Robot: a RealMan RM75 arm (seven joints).
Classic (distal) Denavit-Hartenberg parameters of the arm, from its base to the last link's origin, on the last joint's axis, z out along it. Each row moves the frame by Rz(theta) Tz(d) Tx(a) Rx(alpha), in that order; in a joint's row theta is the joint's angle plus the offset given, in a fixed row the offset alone. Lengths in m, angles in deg.
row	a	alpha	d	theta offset
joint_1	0	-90	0.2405	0
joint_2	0	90	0	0
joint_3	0	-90	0.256	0
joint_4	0	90	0	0
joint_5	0	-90	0.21	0
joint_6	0	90	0	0
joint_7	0	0	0.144	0
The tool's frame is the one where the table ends.
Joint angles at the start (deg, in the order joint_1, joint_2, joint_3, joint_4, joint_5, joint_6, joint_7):
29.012, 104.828, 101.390, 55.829, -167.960, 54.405, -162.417
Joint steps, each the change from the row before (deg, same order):
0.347, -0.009, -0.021, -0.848, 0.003, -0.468, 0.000
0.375, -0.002, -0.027, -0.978, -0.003, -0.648, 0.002
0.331, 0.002, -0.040, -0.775, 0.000, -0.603, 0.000
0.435, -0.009, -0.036, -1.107, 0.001, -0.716, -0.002
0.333, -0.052, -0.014, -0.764, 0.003, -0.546, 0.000
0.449, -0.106, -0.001, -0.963, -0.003, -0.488, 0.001
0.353, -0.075, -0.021, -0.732, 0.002, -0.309, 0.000
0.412, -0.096, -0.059, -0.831, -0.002, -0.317, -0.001
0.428, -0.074, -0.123, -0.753, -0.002, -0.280, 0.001
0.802, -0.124, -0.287, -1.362, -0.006, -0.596, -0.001
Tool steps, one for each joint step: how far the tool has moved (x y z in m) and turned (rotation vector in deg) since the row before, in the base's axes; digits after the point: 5 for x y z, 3 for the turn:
0.00099, 0.00099, -0.00104, -0.044, -0.006, -0.049
0.00119, 0.00118, -0.00118, -0.002, -0.017, 0.012
0.00058, 0.00131, -0.00095, 0.025, -0.026, 0.126
0.00127, 0.00130, -0.00129, -0.015, -0.029, 0.012
0.00068, 0.00125, -0.00041, 0.050, -0.057, 0.082
0.00093, 0.00135, -0.00024, -0.003, -0.091, -0.044
0.00065, 0.00094, -0.00033, -0.052, -0.067, -0.070
0.00068, 0.00105, -0.00038, -0.100, -0.107, -0.088
0.00016, 0.00123, -0.00063, -0.155, -0.123, -0.015
-0.00007, 0.00252, -0.00127, -0.291, -0.264, 0.094

